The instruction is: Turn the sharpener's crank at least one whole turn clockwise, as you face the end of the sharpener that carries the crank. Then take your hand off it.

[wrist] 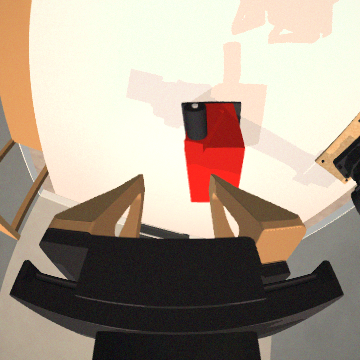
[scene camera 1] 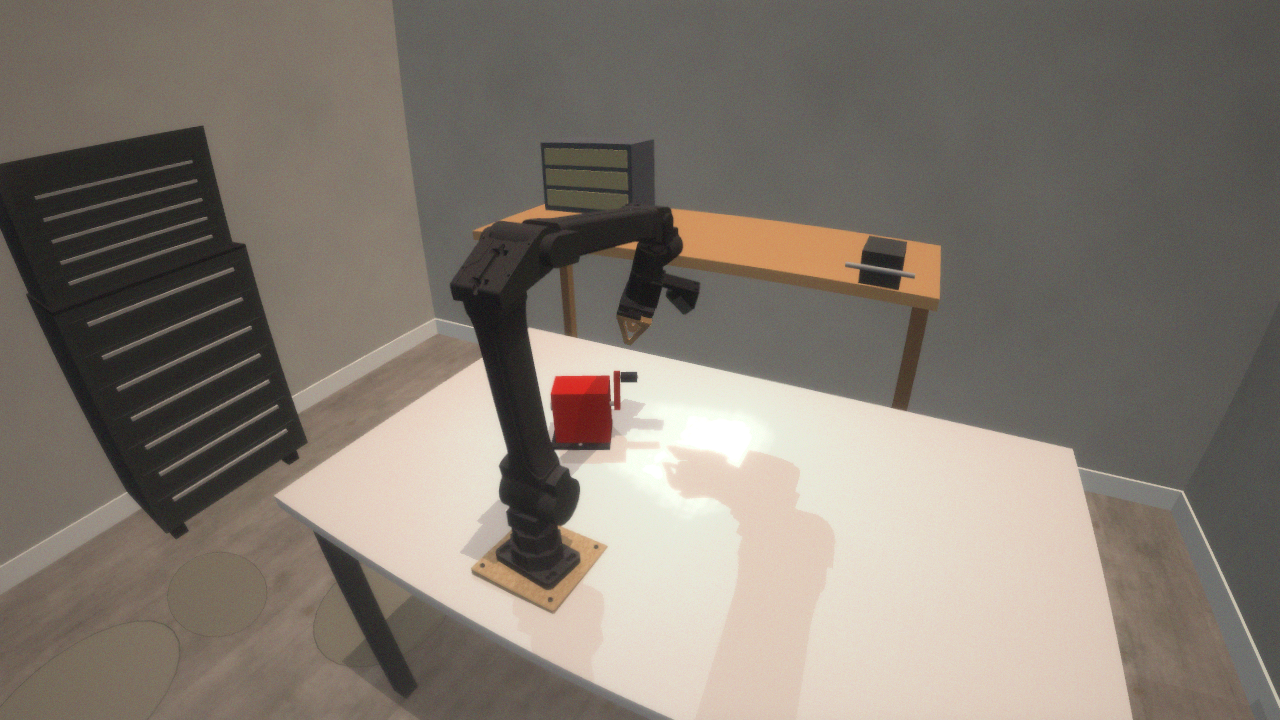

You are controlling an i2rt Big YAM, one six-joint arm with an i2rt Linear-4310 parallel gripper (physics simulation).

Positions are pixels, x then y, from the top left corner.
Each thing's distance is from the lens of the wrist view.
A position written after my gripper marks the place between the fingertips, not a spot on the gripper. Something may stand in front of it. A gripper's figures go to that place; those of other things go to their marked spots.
my gripper (wrist: 176, 181): 0.13 m
black crank handle (wrist: 195, 117): 0.18 m
